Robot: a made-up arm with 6 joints.
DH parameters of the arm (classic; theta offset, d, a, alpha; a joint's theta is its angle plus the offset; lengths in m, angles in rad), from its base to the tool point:
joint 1: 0 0.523 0.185 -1.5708
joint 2: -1.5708 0 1.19 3.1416
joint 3: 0 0 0.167 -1.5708
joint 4: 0 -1.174 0 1.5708
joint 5: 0 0 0 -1.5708
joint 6: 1.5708 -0.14 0 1.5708
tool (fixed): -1.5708 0 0 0
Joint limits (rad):
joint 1: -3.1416..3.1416
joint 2: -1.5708..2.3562
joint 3: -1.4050..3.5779
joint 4: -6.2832..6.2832
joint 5: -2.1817..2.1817
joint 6: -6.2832..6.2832
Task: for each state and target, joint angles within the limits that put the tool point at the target. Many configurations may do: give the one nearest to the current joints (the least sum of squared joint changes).
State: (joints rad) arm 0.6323 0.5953 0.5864 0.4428 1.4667 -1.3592
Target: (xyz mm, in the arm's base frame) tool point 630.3 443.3 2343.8
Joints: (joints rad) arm 0.5313 -0.3355 0.0396 0.4669 1.6537 -1.3592
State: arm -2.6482 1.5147 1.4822 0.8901 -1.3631 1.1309
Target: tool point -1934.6 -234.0 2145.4
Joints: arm -2.9660 0.9300 1.7046 0.9288 -1.2826 1.1309
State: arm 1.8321 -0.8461 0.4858 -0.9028 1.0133 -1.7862
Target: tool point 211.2 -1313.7 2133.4
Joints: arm 1.6585 -1.2224 0.4718 -0.9009 1.0521 -1.7862
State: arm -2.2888 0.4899 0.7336 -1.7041 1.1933 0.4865
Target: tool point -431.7 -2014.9 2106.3
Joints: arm -1.7332 0.7398 1.1947 -1.6203 0.7998 0.4865
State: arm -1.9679 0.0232 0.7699 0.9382 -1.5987 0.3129
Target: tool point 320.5 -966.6 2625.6
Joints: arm -1.1444 0.0692 0.8906 0.8811 -1.5427 0.3129
